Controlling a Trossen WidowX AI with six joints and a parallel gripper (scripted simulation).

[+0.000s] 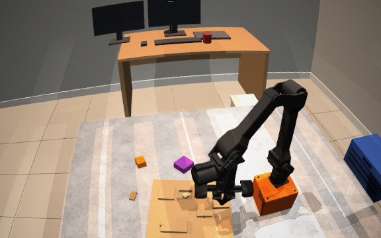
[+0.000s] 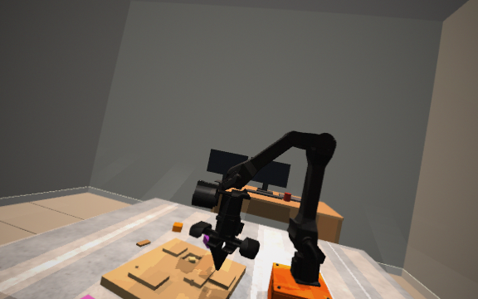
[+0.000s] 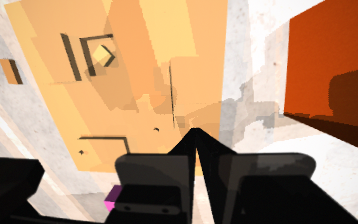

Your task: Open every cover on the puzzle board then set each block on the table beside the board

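My gripper tip is now 80 mm short of the tan puzzle board, 60 mm to the left of it and 50 mm above it. From my gripper tip the other things lie so: flat brown piece: 280 mm ahead, 190 mm to the right, 70 mm below.
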